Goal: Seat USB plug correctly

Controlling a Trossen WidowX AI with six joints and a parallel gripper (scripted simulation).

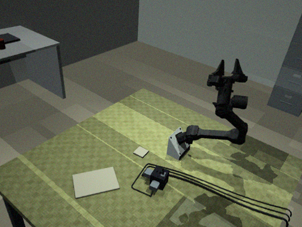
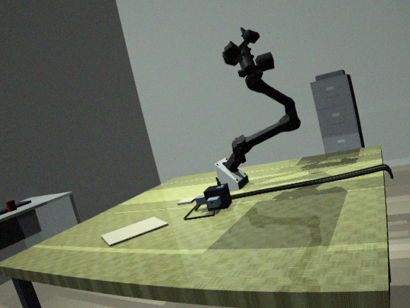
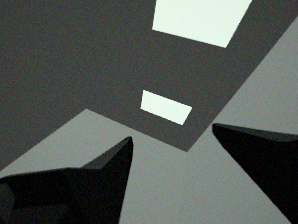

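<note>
The grey USB plug is 56 cm below my gripper tip, 30 cm ahead of it and 7 cm to the right of it. Round my gripper tip: white card: 65 cm below, 32 cm to the right, 21 cm ahead; then white sheet: 65 cm below, 54 cm ahead, 32 cm to the right.
</note>
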